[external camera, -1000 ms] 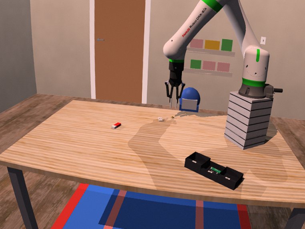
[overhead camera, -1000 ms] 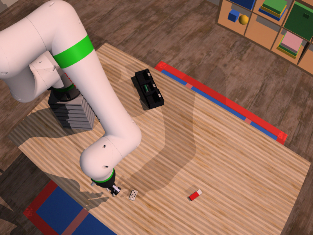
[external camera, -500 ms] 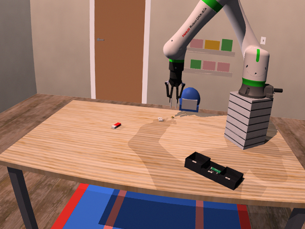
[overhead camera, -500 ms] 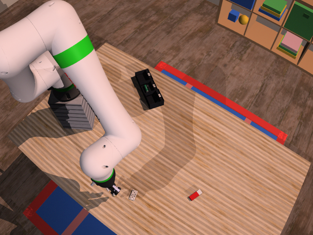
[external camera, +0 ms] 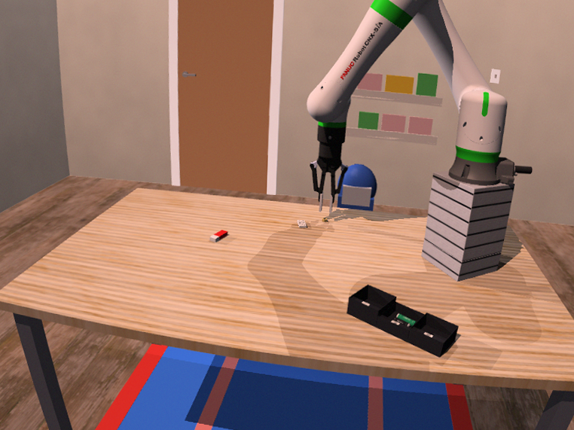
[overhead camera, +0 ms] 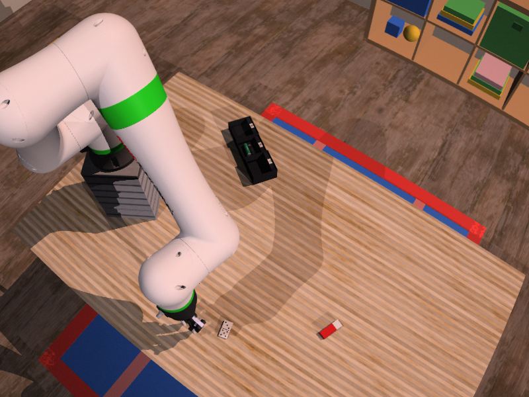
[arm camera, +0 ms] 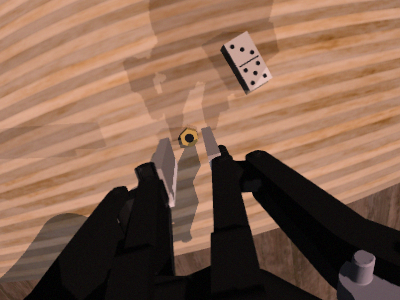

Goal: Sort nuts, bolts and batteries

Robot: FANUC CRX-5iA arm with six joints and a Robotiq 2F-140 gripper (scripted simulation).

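The brass nut lies 70 mm below my hand. From my hand the other things lie so: green battery (610 mm to the left, 160 mm behind, 60 mm below); white domino (80 mm ahead, 70 mm below, 40 mm to the left); red-and-white block (350 mm ahead, 180 mm to the left, 60 mm below).
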